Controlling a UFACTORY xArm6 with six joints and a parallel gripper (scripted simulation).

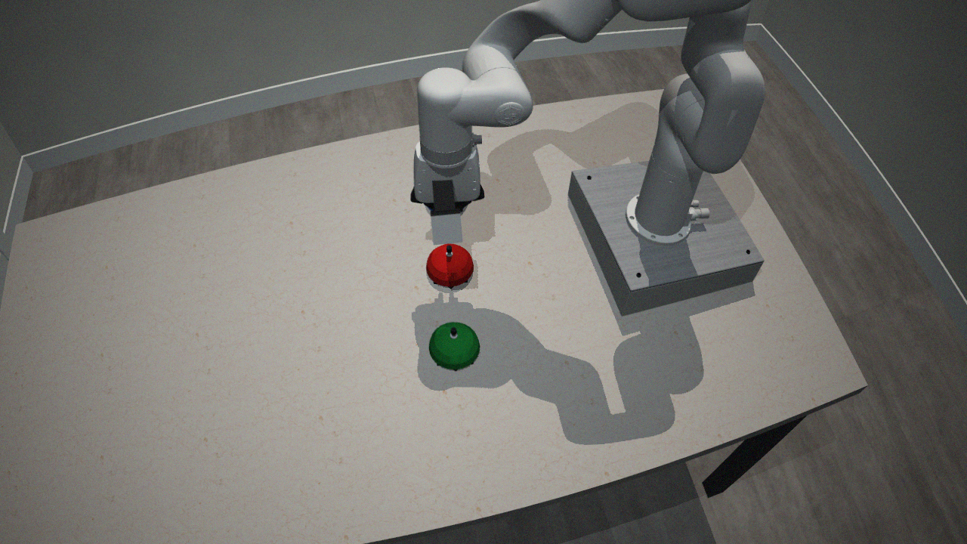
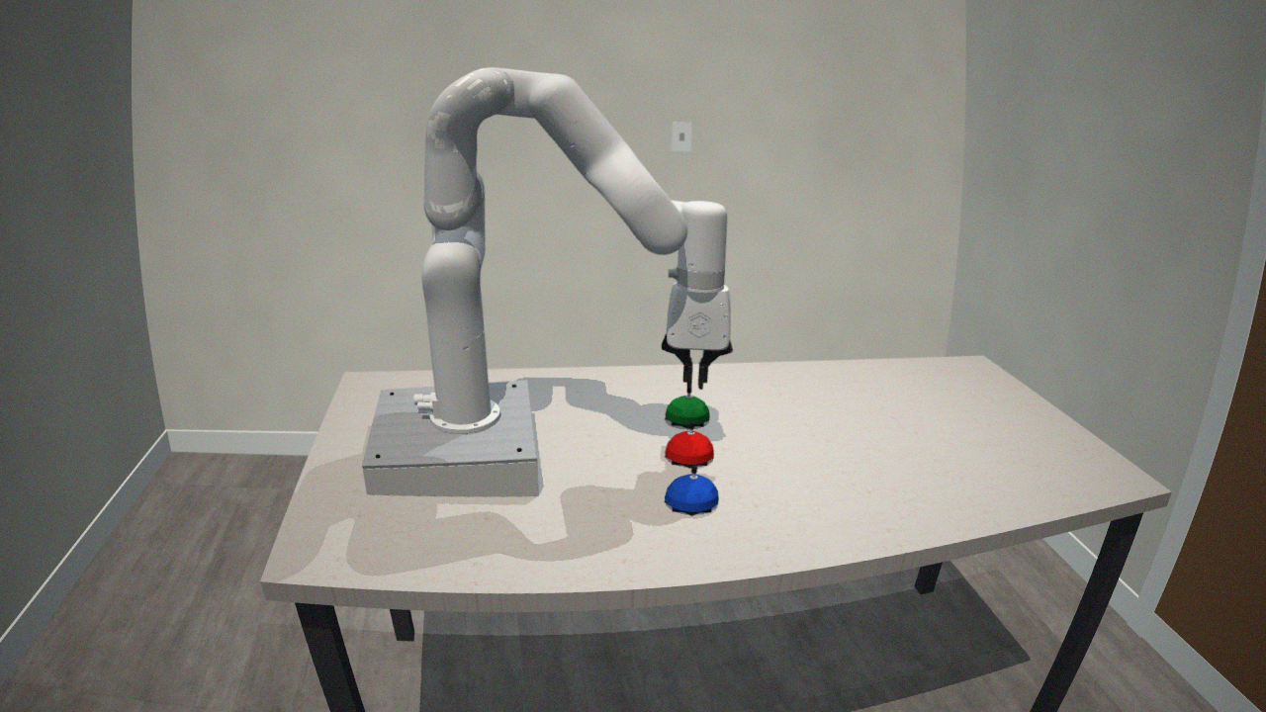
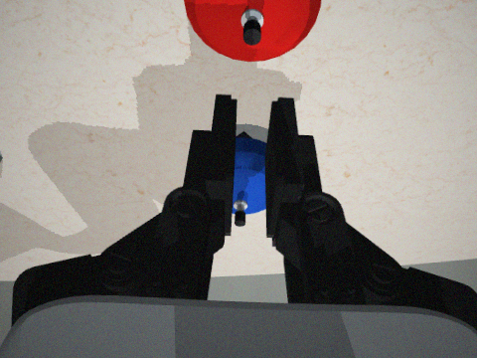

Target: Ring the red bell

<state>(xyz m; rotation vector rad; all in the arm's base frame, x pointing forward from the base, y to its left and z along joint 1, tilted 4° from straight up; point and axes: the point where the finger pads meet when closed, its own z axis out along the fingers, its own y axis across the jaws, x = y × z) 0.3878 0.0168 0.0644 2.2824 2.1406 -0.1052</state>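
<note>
Right now my hand is 110 mm above the red bell. From my hand the other things lie so: blue bell 160 mm to the right, 110 mm below, 10 mm behind; green bell 160 mm to the left, 110 mm below, 10 mm ahead.
</note>
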